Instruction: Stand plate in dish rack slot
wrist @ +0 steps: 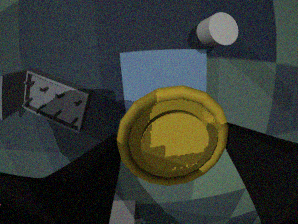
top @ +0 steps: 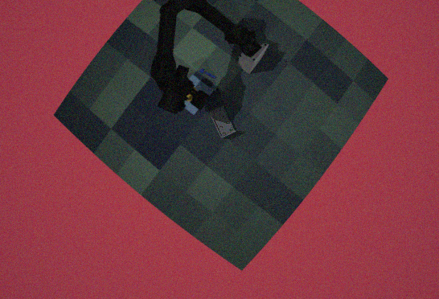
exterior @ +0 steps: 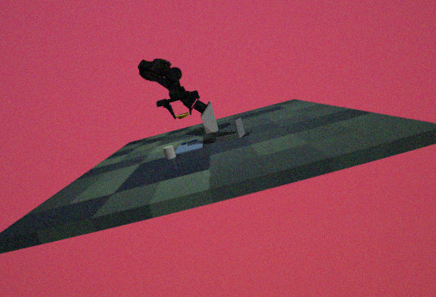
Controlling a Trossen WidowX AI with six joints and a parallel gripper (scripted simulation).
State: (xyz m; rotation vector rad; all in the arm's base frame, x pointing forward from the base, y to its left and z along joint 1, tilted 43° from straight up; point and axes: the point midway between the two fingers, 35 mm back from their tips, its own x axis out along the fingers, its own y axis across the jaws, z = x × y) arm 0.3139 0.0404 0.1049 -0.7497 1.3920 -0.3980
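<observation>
The grey dish rack is 3 cm behind my gripper tip, 18 cm to the left of it and 12 cm below it. Round my gripper tip: pale blue mat: 2 cm behind, 1 cm to the right, 15 cm below; then yellow plate: 1 cm above; then white cup: 10 cm ahead, 7 cm to the right, 12 cm below.
</observation>
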